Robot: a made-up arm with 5 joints.
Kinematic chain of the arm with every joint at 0, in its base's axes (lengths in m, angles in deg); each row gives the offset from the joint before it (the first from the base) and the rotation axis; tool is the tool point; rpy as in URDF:
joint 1: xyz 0.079 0 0.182 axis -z
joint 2: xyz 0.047 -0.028 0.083 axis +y
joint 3: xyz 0.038 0 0.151 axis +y
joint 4: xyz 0.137 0 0.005 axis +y
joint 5: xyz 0.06 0.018 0 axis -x
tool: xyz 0 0 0 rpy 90 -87.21 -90
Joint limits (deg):
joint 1: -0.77..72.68
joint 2: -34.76..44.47
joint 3: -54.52..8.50
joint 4: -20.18..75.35
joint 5: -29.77..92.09
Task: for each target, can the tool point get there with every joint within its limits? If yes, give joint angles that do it. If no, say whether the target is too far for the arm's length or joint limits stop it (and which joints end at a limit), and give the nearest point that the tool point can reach.
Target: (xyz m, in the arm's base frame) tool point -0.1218 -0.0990 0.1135
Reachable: no: joint limits stop it (at a limit: joint 1, joint 2, joint 3, joint 4) | nearest point 0.1377 -0.2218 0.1927 | short by 0.298 m
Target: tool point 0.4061 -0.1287 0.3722
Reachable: yes | joints 19.85 29.50 -25.26 -3.90 15.27
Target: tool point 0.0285 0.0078 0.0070
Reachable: no: joint limits stop it (at a limit: joint 1, joint 2, joint 3, joint 4) | nearest point 0.1377 -0.2218 0.1927 | short by 0.315 m
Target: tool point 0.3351 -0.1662 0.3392
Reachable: yes | joints 31.10 15.58 -4.16 28.95 12.73
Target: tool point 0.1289 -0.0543 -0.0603
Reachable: no: joint limits stop it (at a limit: joint 2, joint 3) | nearest point 0.2375 -0.1724 0.1893 | short by 0.297 m
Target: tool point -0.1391 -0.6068 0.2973
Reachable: no: too far | nearest point 0.1811 -0.3609 0.3177 | short by 0.404 m
